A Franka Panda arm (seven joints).
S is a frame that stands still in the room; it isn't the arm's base.
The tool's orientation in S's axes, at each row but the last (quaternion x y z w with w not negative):
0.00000 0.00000 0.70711 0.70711
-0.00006 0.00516 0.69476 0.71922
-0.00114 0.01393 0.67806 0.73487
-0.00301 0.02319 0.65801 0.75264
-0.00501 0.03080 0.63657 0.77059
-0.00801 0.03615 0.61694 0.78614
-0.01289 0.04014 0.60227 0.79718
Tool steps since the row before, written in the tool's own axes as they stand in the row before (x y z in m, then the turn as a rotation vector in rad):
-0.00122 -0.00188 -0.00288 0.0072 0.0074 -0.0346
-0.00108 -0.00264 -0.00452 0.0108 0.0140 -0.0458
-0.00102 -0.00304 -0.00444 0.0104 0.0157 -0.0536
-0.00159 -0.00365 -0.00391 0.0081 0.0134 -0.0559
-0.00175 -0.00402 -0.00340 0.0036 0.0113 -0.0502
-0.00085 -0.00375 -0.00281 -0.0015 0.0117 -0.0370
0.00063 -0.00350 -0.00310 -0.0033 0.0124 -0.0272
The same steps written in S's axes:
0.00188 -0.00122 -0.00288 -0.0074 0.0072 -0.0346
0.00257 -0.00120 -0.00453 -0.0140 0.0109 -0.0458
0.00286 -0.00135 -0.00447 -0.0158 0.0105 -0.0535
0.00328 -0.00220 -0.00394 -0.0139 0.0079 -0.0558
0.00348 -0.00264 -0.00343 -0.0125 0.0033 -0.0499
0.00331 -0.00188 -0.00287 -0.0134 -0.0008 -0.0364
0.00339 -0.00057 -0.00324 -0.0141 -0.0016 -0.0265

